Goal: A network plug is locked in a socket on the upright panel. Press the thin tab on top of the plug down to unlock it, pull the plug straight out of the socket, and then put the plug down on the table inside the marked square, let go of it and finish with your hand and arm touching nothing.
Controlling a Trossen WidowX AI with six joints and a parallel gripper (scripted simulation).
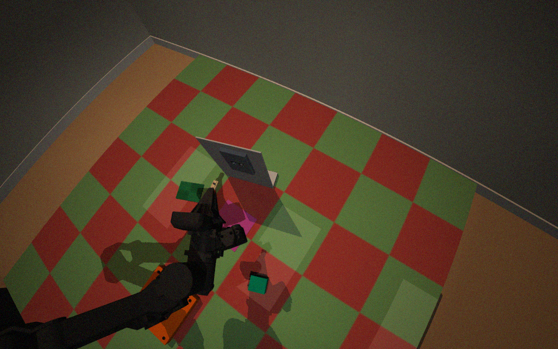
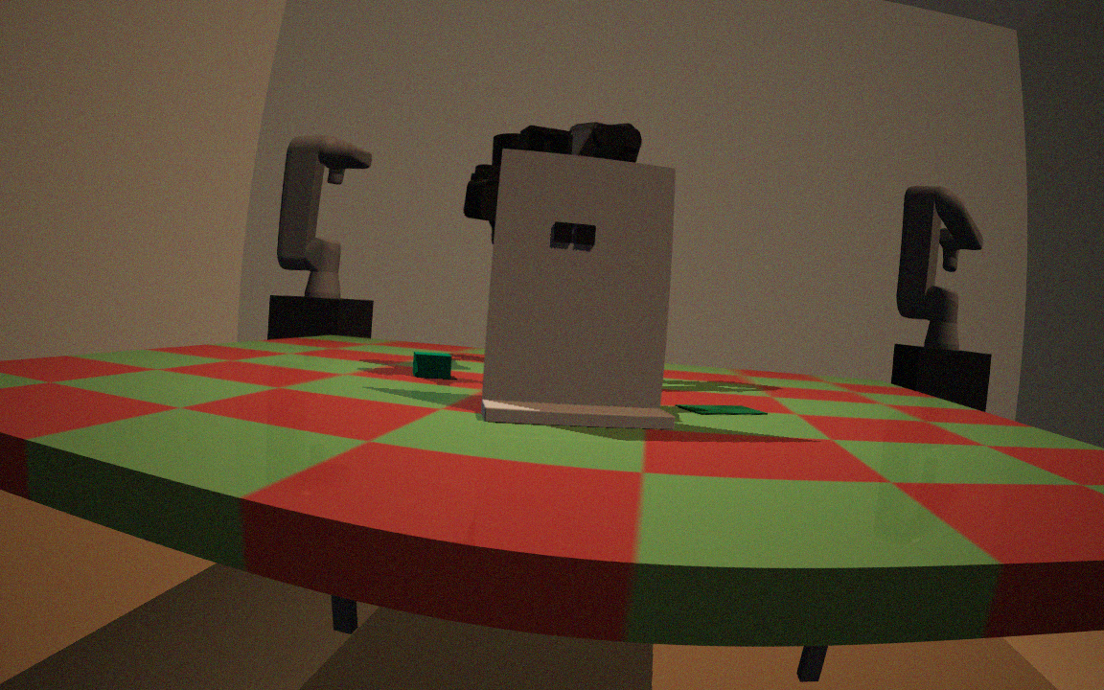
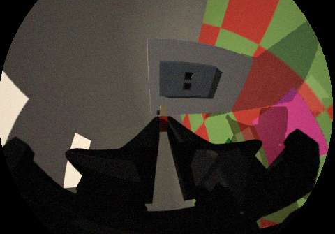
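The magenta marked square lies 22 cm below my gripper tip, 5 cm behind it and 1 cm to the right of it. Also, from my gripper tip: flat green patch: 22 cm below, 18 cm to the left, 5 cm behind; grey upright panel: 11 cm below, 11 cm ahead, 3 cm to the left; green cube: 21 cm below, 19 cm to the right, 13 cm behind.
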